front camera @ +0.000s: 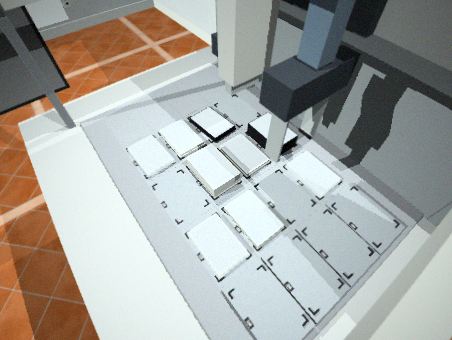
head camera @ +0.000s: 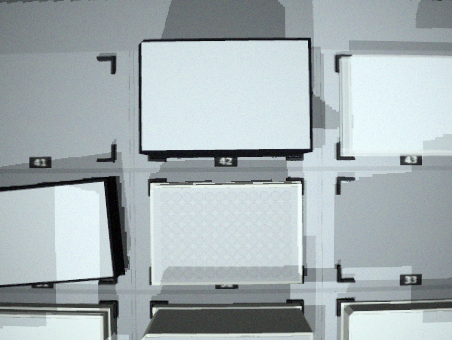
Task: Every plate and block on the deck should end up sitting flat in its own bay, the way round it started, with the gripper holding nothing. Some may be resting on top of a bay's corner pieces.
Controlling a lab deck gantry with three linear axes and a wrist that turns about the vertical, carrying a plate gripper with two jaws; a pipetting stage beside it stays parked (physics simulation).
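Pixels of known places: gripper, between the fingertips: [front camera: 289,145]; robot's base, origin of its link: [front camera: 127,149].
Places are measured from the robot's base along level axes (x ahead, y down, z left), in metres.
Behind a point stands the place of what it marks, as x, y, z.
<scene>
My gripper [front camera: 289,146] {0.358, -0.157, 0.265} is open and hangs over the bay 42 area in the front view; its near jaw partly hides the tall black-sided block [front camera: 261,123] {0.191, -0.042, 0.354} [head camera: 225,95] {0.228, -0.042, 0.364} at bay 42. That block lies nearly square; whether it is fully down is unclear. The black-edged block [front camera: 212,122] {0.077, -0.016, 0.256} [head camera: 55,230] {0.087, -0.016, 0.261} at bay 31 is turned slightly and lies across corner pieces. A welled plate [front camera: 245,154] {0.236, -0.014, 0.256} [head camera: 225,230] {0.227, -0.014, 0.261} lies square in bay 32. A white plate [front camera: 314,173] {0.399, -0.014, 0.361} [head camera: 400,102] {0.374, -0.014, 0.365} lies in bay 43. The jaws do not show in the head view.
A tall pale block [front camera: 212,169] {0.239, -0.042, 0.141} stands at bay 22. White plates [front camera: 181,137] {0.071, -0.014, 0.147} [front camera: 151,155] {0.080, -0.017, 0.043} lie at bays 21 and 11, and two more [front camera: 254,218] {0.399, -0.014, 0.147} [front camera: 218,245] {0.399, -0.014, 0.041} at bays 23 and 13. The parked pale pipetting stage [front camera: 243,45] stands behind.
</scene>
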